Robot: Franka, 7 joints.
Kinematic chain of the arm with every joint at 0, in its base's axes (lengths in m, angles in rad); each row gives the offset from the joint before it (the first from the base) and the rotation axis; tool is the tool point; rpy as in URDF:
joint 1: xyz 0 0 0.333 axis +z
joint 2: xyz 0 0 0 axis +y
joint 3: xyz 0 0 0.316 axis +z
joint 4: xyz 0.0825 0 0 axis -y
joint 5: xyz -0.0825 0 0.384 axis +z
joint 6: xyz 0 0 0 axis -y
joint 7: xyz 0.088 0 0 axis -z
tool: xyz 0 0 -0.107 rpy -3.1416 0 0
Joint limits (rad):
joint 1: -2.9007..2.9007
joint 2: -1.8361..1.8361
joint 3: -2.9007..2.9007
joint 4: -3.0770..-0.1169
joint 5: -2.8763..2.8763
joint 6: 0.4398..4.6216
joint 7: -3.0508..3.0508
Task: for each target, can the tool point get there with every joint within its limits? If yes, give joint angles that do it. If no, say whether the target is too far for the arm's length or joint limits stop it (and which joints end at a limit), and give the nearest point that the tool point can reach.
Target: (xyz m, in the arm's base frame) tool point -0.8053 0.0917 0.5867
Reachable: yes | joints 0.1353 -1.4148 1.2087 -0.4711 1.3549 2.8286 0.1002
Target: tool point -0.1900 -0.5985 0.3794
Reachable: yes | joints -0.7465 0.7423 -1.1832 -1.9535 1.3703 2.9251 -1.2251
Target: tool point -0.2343 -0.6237 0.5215
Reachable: yes | joints -1.8815 0.6604 -0.3950 -0.9826 1.1777 0.9280 1.1102
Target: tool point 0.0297 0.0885 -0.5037
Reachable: no: joint limits stop it (at a limit: joint 2) | nearest point 0.0443 0.1320 -0.3409 | short by 0.169 m
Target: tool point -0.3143 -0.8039 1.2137
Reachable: no: too far | nearest point -0.2187 -0.5593 0.9457 | short by 0.375 m
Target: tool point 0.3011 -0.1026 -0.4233
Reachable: no: joint limits stop it (at a limit: joint 2) | nearest point 0.2976 -0.1014 -0.3599 | short by 0.064 m
